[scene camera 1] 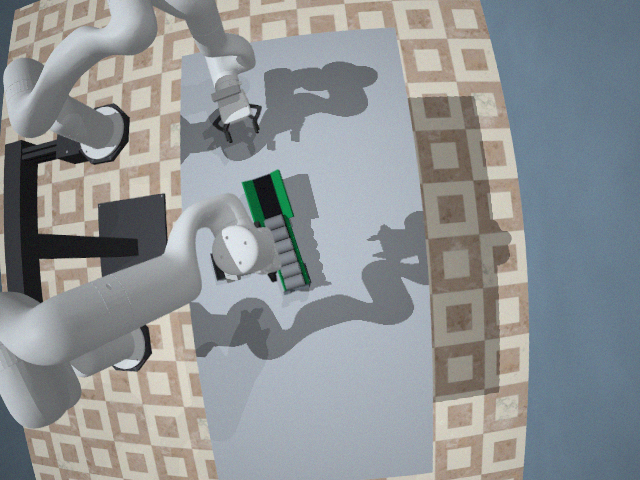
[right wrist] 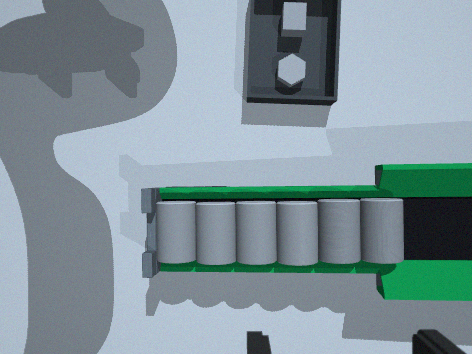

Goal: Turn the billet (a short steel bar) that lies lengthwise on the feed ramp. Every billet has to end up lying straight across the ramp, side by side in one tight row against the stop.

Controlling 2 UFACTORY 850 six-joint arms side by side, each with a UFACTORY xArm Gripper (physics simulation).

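Observation:
The green feed ramp (scene camera 1: 285, 198) (right wrist: 425, 281) has a dark channel. Several grey billets (scene camera 1: 285, 256) (right wrist: 256, 232) lie straight across it, side by side in one tight row. The end billet (right wrist: 176, 232) is against the grey stop (right wrist: 147, 200) at the left in the right wrist view. No billet shows lying lengthwise. My right gripper (scene camera 1: 264, 251) (right wrist: 345, 344) is open and empty, above and beside the ramp; in scene camera 1 its arm hides much of it. My left gripper (scene camera 1: 244, 135) is open and empty, above the table beyond the ramp's upper end.
A dark tray (scene camera 1: 216, 267) (right wrist: 292, 100) stands beside the ramp, partly hidden by the right arm in scene camera 1. It holds a pale square-topped block (right wrist: 294, 16) and a pale hexagonal piece (right wrist: 291, 69). A black frame (scene camera 1: 77, 245) stands at the left.

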